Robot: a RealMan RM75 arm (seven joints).
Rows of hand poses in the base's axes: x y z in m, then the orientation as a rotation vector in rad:
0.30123 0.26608 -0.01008 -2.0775 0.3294 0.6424
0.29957 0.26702 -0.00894 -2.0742 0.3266 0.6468
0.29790 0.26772 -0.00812 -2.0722 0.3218 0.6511
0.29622 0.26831 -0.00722 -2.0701 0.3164 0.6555
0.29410 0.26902 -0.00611 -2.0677 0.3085 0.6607
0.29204 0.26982 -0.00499 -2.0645 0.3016 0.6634
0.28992 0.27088 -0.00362 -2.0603 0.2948 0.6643
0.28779 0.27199 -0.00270 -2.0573 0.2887 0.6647
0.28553 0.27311 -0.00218 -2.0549 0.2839 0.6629
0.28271 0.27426 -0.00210 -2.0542 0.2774 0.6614
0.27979 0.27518 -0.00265 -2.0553 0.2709 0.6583
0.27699 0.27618 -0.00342 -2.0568 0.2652 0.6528
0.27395 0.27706 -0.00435 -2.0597 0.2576 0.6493
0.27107 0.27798 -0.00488 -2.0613 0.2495 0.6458
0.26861 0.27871 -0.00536 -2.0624 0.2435 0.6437
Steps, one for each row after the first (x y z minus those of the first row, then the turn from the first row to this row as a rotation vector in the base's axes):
-0.00166 0.00094 0.00114 0.0036 0.0025 0.0028
-0.00333 0.00164 0.00196 0.0066 0.0039 0.0072
-0.00501 0.00223 0.00286 0.0099 0.0052 0.0120
-0.00713 0.00294 0.00397 0.0141 0.0062 0.0187
-0.00919 0.00374 0.00509 0.0189 0.0059 0.0235
-0.01131 0.00480 0.00646 0.0248 0.0045 0.0272
-0.01344 0.00591 0.00738 0.0293 0.0028 0.0306
-0.01570 0.00703 0.00790 0.0331 0.0000 0.0323
-0.01852 0.00818 0.00798 0.0357 -0.0035 0.0358
-0.02144 0.00910 0.00743 0.0368 -0.0083 0.0391
-0.02424 0.01010 0.00666 0.0374 -0.0146 0.0410
-0.02728 0.01098 0.00573 0.0371 -0.0203 0.0453
-0.03016 0.01190 0.00520 0.0381 -0.0261 0.0497
-0.03262 0.01263 0.00472 0.0389 -0.0300 0.0531

